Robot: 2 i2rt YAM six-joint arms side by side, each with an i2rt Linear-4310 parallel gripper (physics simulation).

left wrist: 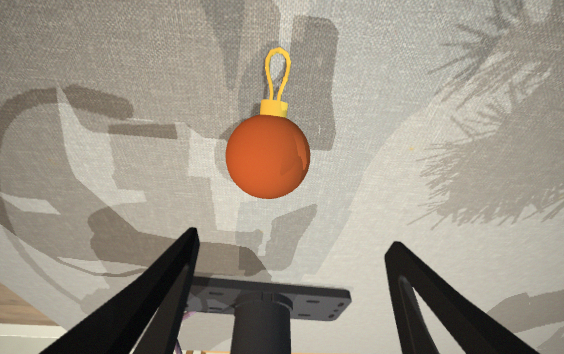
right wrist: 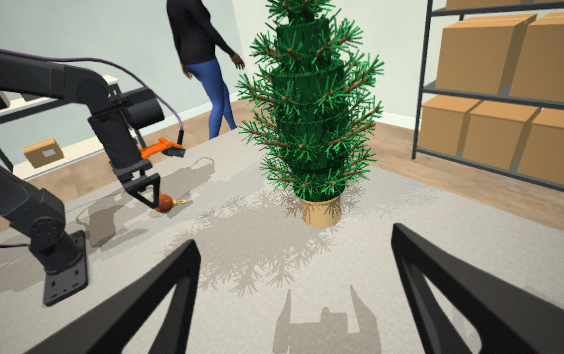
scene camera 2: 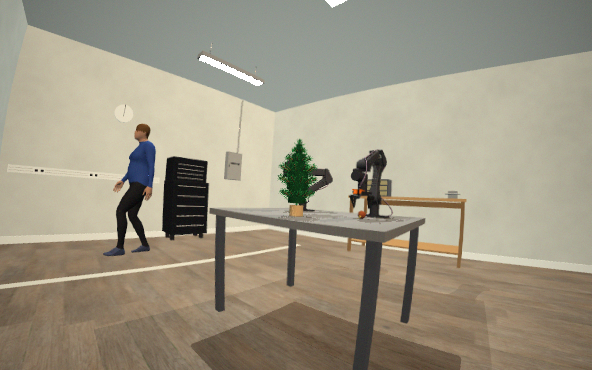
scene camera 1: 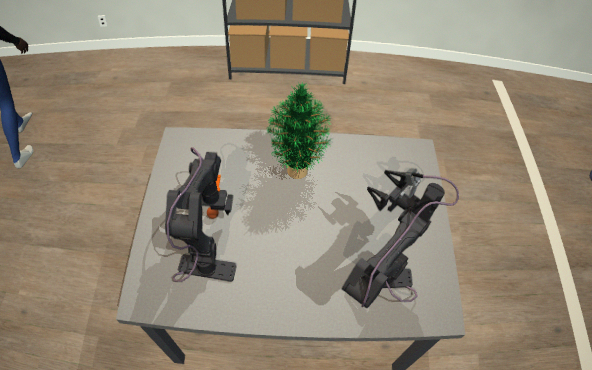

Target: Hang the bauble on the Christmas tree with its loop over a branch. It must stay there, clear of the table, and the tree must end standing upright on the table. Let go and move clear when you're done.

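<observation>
The orange bauble lies on the table in front of the left arm's base. Its yellow loop points away from that base. My left gripper is open and empty, low above the table close to the bauble; the bauble is not between its fingers. The green tree stands upright in its tan pot. My right gripper is open and empty, above the table to the right of the tree.
The grey table carries both arms and the tree. The tree stands near the table's back edge in scene camera 1. A shelf rack with cardboard boxes stands on the floor behind it. A person stands away from the table.
</observation>
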